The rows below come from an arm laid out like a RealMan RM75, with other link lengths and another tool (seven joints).
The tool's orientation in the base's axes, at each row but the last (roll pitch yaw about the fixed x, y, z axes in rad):
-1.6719 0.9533 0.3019
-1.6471 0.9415 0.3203
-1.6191 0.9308 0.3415
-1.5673 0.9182 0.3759
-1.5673 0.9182 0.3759
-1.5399 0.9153 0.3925
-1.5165 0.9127 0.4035
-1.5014 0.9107 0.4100
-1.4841 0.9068 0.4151
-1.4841 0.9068 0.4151
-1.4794 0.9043 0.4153
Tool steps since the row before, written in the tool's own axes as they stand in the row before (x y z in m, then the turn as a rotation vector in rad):
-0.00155 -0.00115 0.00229 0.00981 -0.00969 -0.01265
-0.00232 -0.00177 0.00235 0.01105 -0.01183 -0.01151
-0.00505 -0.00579 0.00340 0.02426 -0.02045 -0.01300
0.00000 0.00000 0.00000 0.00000 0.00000 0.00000
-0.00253 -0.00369 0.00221 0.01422 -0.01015 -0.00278
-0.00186 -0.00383 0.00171 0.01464 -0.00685 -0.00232
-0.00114 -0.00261 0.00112 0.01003 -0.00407 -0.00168
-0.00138 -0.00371 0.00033 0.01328 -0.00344 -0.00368
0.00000 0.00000 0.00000 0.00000 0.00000 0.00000
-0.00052 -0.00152 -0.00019 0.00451 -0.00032 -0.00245
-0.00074 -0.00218 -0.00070 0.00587 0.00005 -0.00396
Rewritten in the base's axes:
-0.00086 0.00224 0.00179 0.01737 -0.00675 -0.00168
-0.00086 0.00233 0.00281 0.01923 -0.00476 -0.00147
0.00017 0.00396 0.00741 0.03358 -0.00080 -0.00689
0.00000 0.00000 0.00000 0.00000 0.00000 0.00000
0.00050 0.00256 0.00426 0.01656 0.00351 -0.00514
0.00119 0.00221 0.00384 0.01418 0.00313 -0.00748
0.00092 0.00145 0.00253 0.00928 0.00190 -0.00551
0.00189 0.00090 0.00337 0.01133 0.00066 -0.00854
0.00000 0.00000 0.00000 0.00000 0.00000 0.00000
0.00092 0.00005 0.00133 0.00362 -0.00110 -0.00349
0.00146 -0.00034 0.00188 0.00461 -0.00227 -0.00487

